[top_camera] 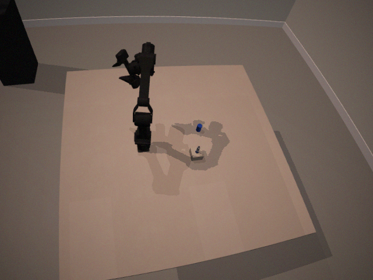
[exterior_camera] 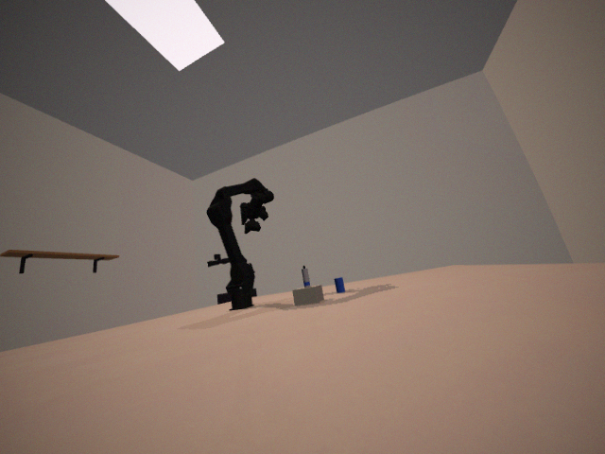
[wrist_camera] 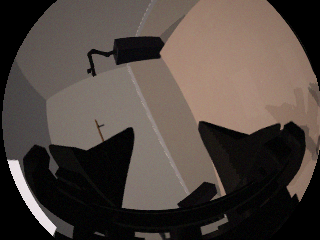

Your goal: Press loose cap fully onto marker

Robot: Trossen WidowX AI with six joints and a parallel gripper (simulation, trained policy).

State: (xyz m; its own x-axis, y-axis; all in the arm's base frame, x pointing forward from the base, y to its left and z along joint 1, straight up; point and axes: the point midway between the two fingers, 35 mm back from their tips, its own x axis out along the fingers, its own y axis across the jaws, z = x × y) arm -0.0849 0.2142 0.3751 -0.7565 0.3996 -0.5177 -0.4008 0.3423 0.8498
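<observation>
Now: gripper tip 460 mm short of the blue cap, 330 mm above it and 150 mm to the left of it. The rest, counted from my gripper tip: grey holder block (400 mm ahead, 340 mm below, 320 mm to the right).
</observation>
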